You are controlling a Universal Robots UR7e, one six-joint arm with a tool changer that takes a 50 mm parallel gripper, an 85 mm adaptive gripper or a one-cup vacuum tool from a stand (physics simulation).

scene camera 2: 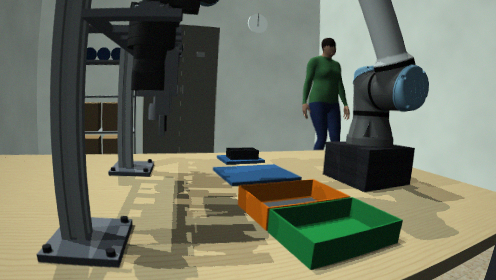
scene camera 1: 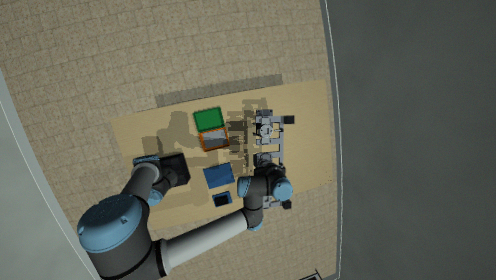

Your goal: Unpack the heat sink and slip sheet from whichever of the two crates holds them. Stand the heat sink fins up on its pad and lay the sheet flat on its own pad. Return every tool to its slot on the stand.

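Places are measured from the arm's base along level axes (x ahead, y left, z up), in millimetres.
Pixels of known places: arm's base, origin of the base link: point(scene camera 2: 369, 143) point(scene camera 1: 166, 177).
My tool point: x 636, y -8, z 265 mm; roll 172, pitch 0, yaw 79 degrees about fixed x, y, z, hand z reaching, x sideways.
Note:
For each thing: its middle in the pictures, then the offset to it from my tool point. "spot": a spot on its surface instead.
- heat sink, body centre: point(scene camera 2: 242, 153) point(scene camera 1: 221, 200) dx -353, dy -318, dz -347 mm
- small blue pad, surface spot: point(scene camera 2: 225, 160) spot: dx -281, dy -286, dz -363 mm
- grey slip sheet, body centre: point(scene camera 2: 292, 209) point(scene camera 1: 215, 138) dx -269, dy +165, dz -368 mm
- green crate, body centre: point(scene camera 2: 335, 227) point(scene camera 1: 209, 119) dx -269, dy +304, dz -350 mm
- larger blue pad, surface spot: point(scene camera 2: 257, 173) point(scene camera 1: 219, 174) spot: dx -314, dy -104, dz -362 mm
- stand's bolted foot, surface spot: point(scene camera 2: 85, 242) spot: dx +122, dy +241, dz -360 mm
The heat sink point(scene camera 1: 221, 200) point(scene camera 2: 242, 153) is a dark block on the small blue pad point(scene camera 1: 220, 194) point(scene camera 2: 225, 160); its fins are too small to make out. The grey slip sheet point(scene camera 1: 216, 136) point(scene camera 2: 290, 202) lies in the orange crate point(scene camera 1: 201, 142) point(scene camera 2: 252, 206). The green crate point(scene camera 1: 209, 119) point(scene camera 2: 357, 243) shows a bare floor. The larger blue pad point(scene camera 1: 218, 176) point(scene camera 2: 257, 173) is bare. The arm's wrist is at the tool stand point(scene camera 1: 282, 140) point(scene camera 2: 72, 125). A narrow grey finger shows there in scene camera 2, partly hidden by a dark hanging tool; its opening is unclear.
The stand's bolted foot point(scene camera 2: 85, 242) is left of the crates. The crates stand side by side, with the large pad beyond the orange one. The robot's black base block point(scene camera 1: 176, 169) point(scene camera 2: 370, 165) stands on the table. A person point(scene camera 2: 327, 80) stands behind the table.

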